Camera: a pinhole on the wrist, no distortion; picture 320 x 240 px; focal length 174.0 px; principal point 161.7 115.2 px. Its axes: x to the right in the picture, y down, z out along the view. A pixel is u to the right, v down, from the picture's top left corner.
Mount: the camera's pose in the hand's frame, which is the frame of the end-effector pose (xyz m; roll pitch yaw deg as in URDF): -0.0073 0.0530 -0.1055 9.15 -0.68 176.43
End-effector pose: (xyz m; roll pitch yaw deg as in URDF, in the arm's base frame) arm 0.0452 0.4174 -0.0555 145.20 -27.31 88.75
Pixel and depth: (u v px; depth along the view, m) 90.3 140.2 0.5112
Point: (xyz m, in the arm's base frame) 0.3250 0.7380 -0.2332
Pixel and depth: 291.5 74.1 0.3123
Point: 0.3075 0.2319 -0.2057
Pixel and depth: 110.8 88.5 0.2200
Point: 0.2029 0.4797 -0.0440
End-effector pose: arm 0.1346 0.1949 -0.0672 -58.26 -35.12 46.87
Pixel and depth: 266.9 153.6 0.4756
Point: -0.3477 0.1907 -0.0985
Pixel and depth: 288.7 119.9 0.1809
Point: -0.0078 0.2021 -0.1718
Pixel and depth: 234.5 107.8 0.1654
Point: 0.0421 0.2372 -0.1470
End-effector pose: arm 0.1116 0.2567 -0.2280 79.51 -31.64 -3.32
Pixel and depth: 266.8 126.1 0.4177
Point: -0.2050 -0.0144 -0.2202
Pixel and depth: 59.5 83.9 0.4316
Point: 0.1940 -0.0155 0.1078
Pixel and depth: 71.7 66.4 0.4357
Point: 0.1496 -0.0018 0.1329
